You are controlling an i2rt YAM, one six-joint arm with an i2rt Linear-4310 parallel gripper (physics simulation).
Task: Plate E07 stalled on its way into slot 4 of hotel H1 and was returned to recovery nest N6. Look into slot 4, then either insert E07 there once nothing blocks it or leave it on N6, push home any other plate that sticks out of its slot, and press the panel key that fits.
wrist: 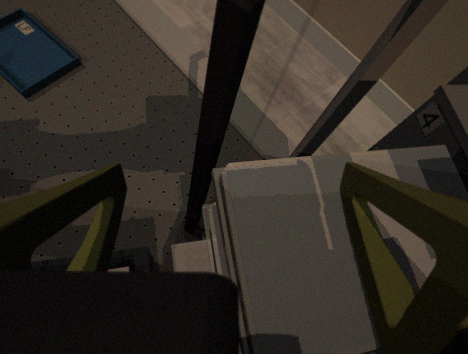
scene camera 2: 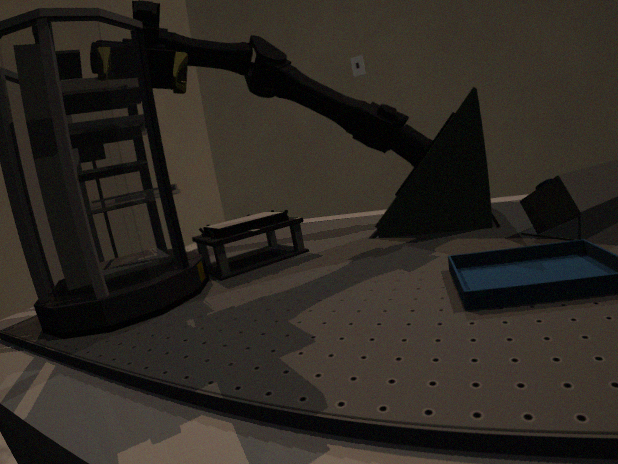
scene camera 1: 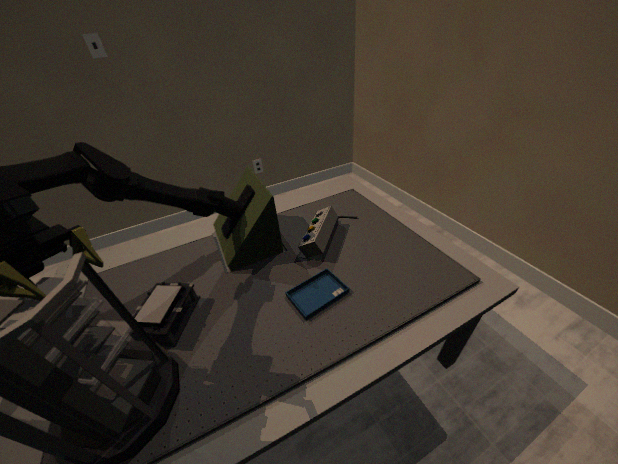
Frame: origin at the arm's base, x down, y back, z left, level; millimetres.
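Where they show: gripper, between the fingertips: (wrist: 233, 175) (scene camera 2: 140, 79); arm's base, origin of its link: (scene camera 2: 428, 157) (scene camera 1: 238, 211).
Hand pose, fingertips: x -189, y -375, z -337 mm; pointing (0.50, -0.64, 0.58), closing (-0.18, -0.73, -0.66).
Note:
Things, the pixels of their centre, and the offset from my fingertips. "pt": a spot on its surface instead.
- caged hotel, middle of its body: (wrist: 314, 268) (scene camera 2: 96, 171) (scene camera 1: 65, 358) dx +116, dy -49, dz -76 mm
- broad grey surface, a spot on its surface: (wrist: 300, 240) pt dx -1, dy -2, dz -39 mm
- label 4, a spot on its surface: (wrist: 429, 121) pt dx +3, dy -114, dz -44 mm
- pale block, middle of its body: (wrist: 247, 280) (scene camera 2: 133, 198) (scene camera 1: 98, 349) dx +166, dy -13, dz -51 mm
- thin clear piece, a spot on its surface: (scene camera 2: 167, 191) pt dx +168, dy -27, dz +43 mm
- white-topped plate, middle of its body: (scene camera 2: 244, 223) (scene camera 1: 159, 304) dx +246, dy +132, dz +39 mm
- nest, middle of its body: (scene camera 2: 248, 239) (scene camera 1: 163, 310) dx +275, dy +132, dz +39 mm
- key panel, middle of its body: (scene camera 2: 585, 193) (scene camera 1: 319, 230) dx +271, dy +216, dz +578 mm
- blue tray, middle of its body: (scene camera 2: 534, 270) (wrist: 23, 50) (scene camera 1: 317, 292) dx +304, dy -2, dz +450 mm
My gripper (scene camera 1: 55, 267) (scene camera 2: 142, 67) (wrist: 233, 175) is open and empty at the upper part of the caged hotel (scene camera 1: 125, 312) (scene camera 2: 160, 150) (wrist: 215, 100). In the wrist view a broad grey surface (wrist: 300, 240) lies below and between the fingers. A label "4" (wrist: 429, 121) shows at the right. A pale block (wrist: 192, 257) shows at a lower level beside the surface's left edge. In scene camera 2 a thin clear piece (scene camera 2: 167, 191) reaches past a hotel post. A white-topped plate (scene camera 1: 159, 304) (scene camera 2: 245, 223) lies on the nest (scene camera 1: 172, 334) (scene camera 2: 221, 260). Slot 4's inside is not clearly visible.
The key panel (scene camera 1: 325, 235) with coloured keys stands beyond the blue tray (scene camera 1: 315, 296) (scene camera 2: 535, 272) (wrist: 37, 57). The arm comes from a green wedge mount (scene camera 1: 257, 235) (scene camera 2: 445, 195). Hotel posts stand close around the gripper. The picture is dark.

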